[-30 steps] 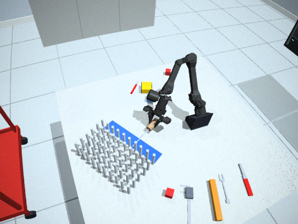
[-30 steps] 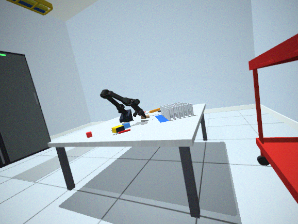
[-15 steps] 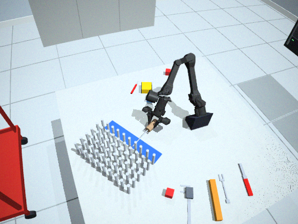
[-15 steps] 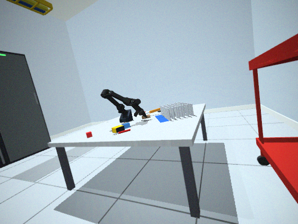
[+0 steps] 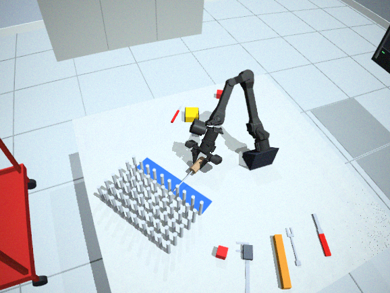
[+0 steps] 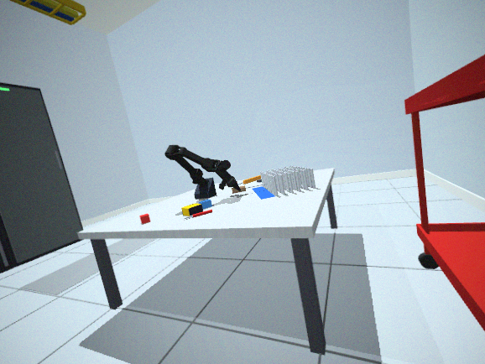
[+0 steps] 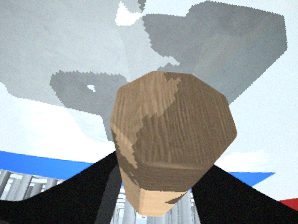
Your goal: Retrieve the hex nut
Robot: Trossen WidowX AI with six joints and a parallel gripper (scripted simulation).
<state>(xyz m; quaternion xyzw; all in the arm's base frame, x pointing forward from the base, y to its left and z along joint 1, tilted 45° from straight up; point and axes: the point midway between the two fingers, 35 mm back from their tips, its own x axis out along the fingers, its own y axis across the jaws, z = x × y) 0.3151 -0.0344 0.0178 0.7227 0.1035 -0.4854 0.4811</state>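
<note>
Now: the blue taped strip 130 mm ahead of my gripper tip, 50 mm to the left of it and 30 mm below it. From my gripper tip the other things lie so: fork tool 300 mm behind, 480 mm to the left, 30 mm below; blue block 70 mm behind, 260 mm to the right, 10 mm below; metal rod 80 mm ahead, 60 mm to the left.
</note>
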